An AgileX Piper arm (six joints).
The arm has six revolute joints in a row. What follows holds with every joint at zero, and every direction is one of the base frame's. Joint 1 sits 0.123 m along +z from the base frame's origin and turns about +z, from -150 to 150 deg. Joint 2 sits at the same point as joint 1 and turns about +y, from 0 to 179.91 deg. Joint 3 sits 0.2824 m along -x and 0.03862 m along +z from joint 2 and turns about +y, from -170 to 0 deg. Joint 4 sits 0.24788 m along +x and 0.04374 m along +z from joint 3 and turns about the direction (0.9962, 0, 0.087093), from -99.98 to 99.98 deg. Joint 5 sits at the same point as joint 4 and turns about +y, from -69.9 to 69.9 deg. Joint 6 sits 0.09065 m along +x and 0.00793 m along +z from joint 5 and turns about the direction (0.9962, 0, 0.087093), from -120 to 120 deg. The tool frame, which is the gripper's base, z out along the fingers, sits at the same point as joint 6; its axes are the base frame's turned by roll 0, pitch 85 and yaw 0 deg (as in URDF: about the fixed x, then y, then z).
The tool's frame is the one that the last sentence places.
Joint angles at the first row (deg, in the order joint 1, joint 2, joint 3, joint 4, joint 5, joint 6):
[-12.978, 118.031, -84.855, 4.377, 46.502, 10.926]
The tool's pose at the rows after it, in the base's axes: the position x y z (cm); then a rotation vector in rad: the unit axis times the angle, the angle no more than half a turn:
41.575, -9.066, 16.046, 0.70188, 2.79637, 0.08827
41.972, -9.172, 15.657, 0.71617, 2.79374, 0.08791
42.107, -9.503, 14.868, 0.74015, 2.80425, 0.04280
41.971, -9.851, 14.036, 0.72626, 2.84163, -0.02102
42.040, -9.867, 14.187, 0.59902, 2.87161, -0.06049
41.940, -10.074, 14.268, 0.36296, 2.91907, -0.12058
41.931, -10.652, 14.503, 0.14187, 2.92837, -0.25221
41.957, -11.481, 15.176, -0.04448, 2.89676, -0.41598
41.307, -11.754, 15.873, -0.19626, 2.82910, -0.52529
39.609, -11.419, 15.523, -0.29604, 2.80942, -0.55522
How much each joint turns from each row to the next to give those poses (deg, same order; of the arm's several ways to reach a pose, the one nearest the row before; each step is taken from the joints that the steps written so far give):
[0.000, 1.325, -0.611, 0.000, -0.123, 1.665]
[-0.001, 1.112, -0.993, -0.115, -0.085, 0.637]
[0.001, 1.289, -0.438, -2.553, 0.002, 2.334]
[0.000, 1.138, -0.134, -3.197, 0.923, 1.030]
[0.219, -0.002, -0.367, -1.404, 0.386, -4.057]
[-0.007, -0.106, 0.000, -1.838, 0.358, -8.315]
[0.113, -0.236, 0.100, -5.696, -0.743, -5.073]
[0.000, -0.782, 0.373, -7.624, -1.703, -2.508]
[-0.001, -2.598, 3.666, -5.902, -4.590, -1.507]
[0.000, -3.027, 6.384, -2.915, -4.097, -0.815]

